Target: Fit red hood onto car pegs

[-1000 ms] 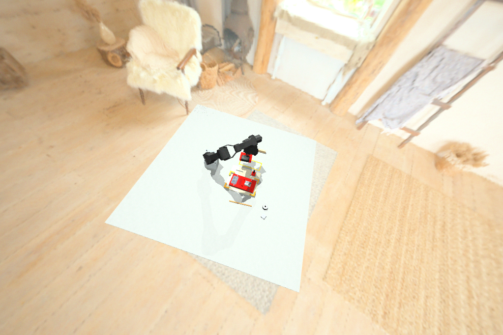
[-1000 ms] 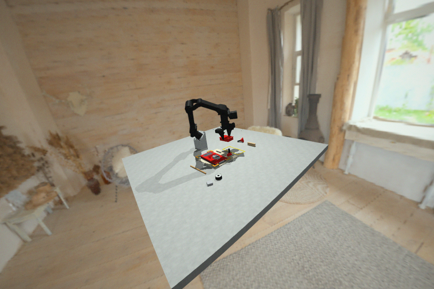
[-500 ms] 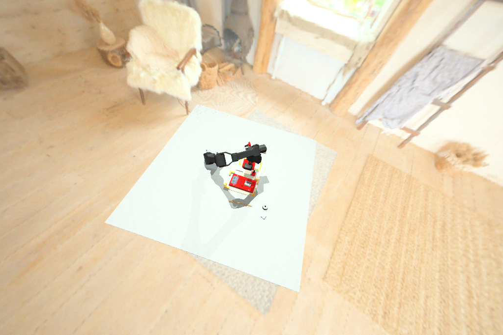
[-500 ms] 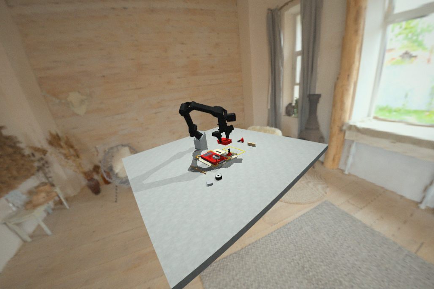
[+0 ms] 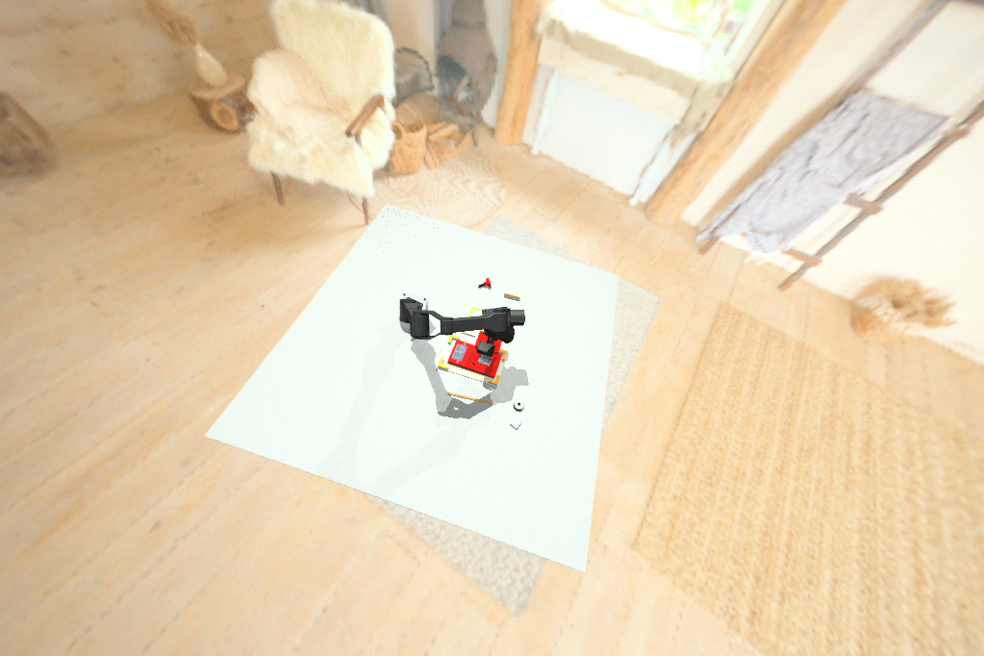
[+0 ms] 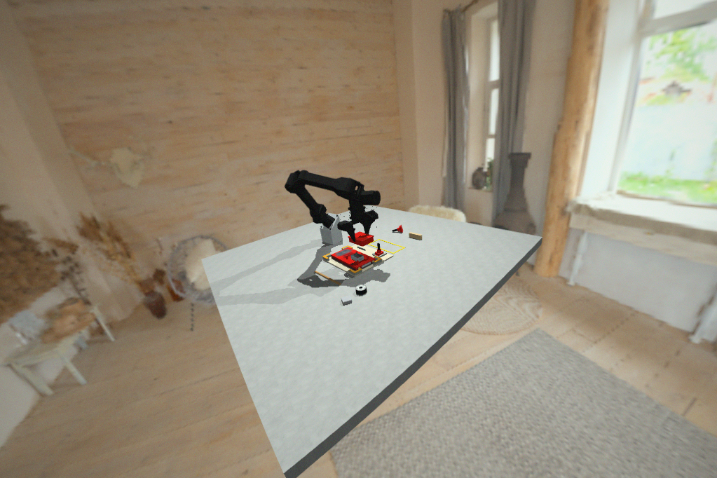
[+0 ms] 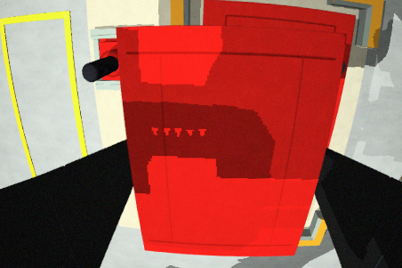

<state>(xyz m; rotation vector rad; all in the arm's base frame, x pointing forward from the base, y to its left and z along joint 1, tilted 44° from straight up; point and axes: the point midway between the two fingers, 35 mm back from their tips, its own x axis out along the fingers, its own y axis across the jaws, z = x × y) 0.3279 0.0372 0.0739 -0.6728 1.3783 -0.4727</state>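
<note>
My gripper tip is now 80 mm to the right of the grey holder, 70 mm above it and 20 mm short of it. Also, from my gripper tip: red hood: right at my gripper tip; black wheel: 190 mm ahead, 150 mm to the right, 100 mm below; thin wooden stick: 200 mm to the right, 100 mm below, 10 mm ahead.
</note>
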